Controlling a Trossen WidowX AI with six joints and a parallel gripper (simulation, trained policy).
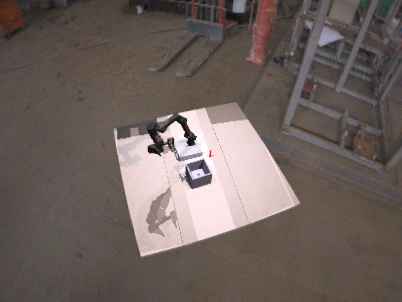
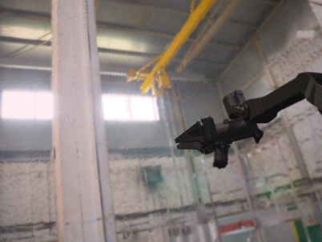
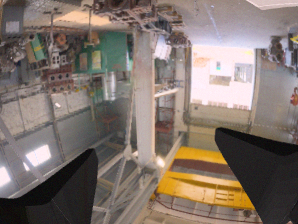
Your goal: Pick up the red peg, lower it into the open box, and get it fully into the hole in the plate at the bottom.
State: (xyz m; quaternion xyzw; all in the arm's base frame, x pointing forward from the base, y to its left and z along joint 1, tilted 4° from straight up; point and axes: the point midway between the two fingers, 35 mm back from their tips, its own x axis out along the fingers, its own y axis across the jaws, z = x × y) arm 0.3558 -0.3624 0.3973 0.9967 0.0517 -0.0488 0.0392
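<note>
Right now the red peg is 190 mm behind my gripper tip, 440 mm to the left of it and 430 mm below it. From my gripper tip the other things lie so: pale plate: 30 mm behind, 250 mm to the left, 430 mm below.
</note>
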